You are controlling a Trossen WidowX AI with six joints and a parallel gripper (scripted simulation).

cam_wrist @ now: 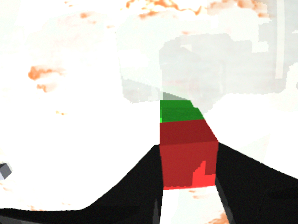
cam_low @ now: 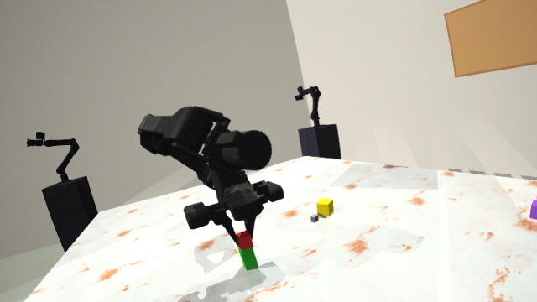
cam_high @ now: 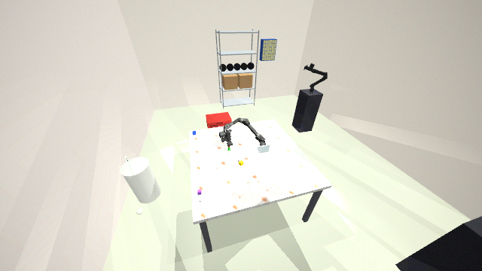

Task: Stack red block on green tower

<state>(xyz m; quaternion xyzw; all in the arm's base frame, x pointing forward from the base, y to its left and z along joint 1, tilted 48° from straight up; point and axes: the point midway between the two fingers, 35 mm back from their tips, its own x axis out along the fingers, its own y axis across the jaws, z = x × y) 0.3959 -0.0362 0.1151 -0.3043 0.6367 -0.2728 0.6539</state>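
The small red block is right at my gripper tip. Also, from my gripper tip: tiny grey cube 70 mm behind, 220 mm to the left, 50 mm below; then blue block 390 mm ahead, 440 mm to the right, 40 mm below; then yellow block 80 mm behind, 270 mm to the left, 40 mm below.
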